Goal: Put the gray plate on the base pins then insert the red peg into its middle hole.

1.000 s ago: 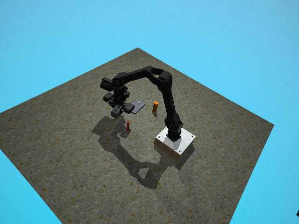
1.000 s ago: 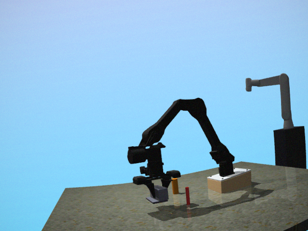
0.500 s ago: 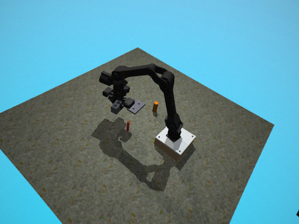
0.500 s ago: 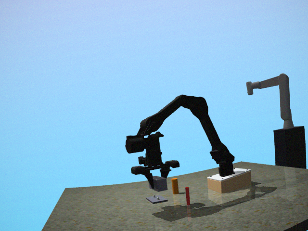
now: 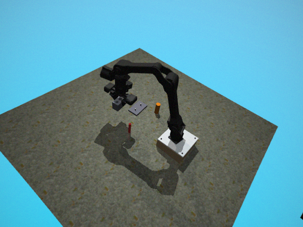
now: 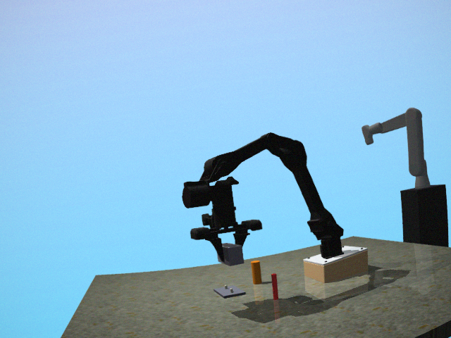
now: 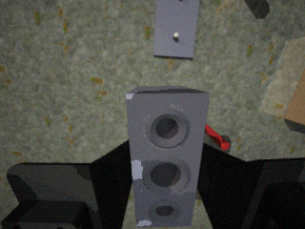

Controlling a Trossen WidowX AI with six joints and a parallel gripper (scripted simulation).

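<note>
My gripper tip is 10 mm short of the gray base, 150 mm to the left of it and 130 mm above it. The rest, counted from my gripper tip: gray plate (30 mm above); orange cylinder (90 mm behind, 230 mm to the right, 100 mm below); red peg (110 mm behind, 10 mm to the left, 100 mm below).
</note>
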